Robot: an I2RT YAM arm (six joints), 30 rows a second.
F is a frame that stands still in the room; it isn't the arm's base.
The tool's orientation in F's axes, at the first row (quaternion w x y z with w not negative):
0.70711, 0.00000, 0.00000, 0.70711
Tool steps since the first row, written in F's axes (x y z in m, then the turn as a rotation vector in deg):
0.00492, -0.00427, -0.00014, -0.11, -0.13, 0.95
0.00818, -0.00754, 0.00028, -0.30, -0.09, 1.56
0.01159, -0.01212, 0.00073, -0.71, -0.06, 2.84
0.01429, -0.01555, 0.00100, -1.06, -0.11, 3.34
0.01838, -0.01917, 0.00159, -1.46, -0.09, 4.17
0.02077, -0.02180, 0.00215, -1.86, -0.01, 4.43
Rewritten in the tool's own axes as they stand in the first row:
-0.00427, -0.00492, -0.00014, -0.13, 0.11, 0.95
-0.00754, -0.00818, 0.00028, -0.09, 0.30, 1.56
-0.01212, -0.01159, 0.00073, -0.06, 0.71, 2.84
-0.01555, -0.01429, 0.00100, -0.11, 1.06, 3.34
-0.01917, -0.01838, 0.00159, -0.09, 1.46, 4.17
-0.02180, -0.02077, 0.00215, -0.01, 1.86, 4.43

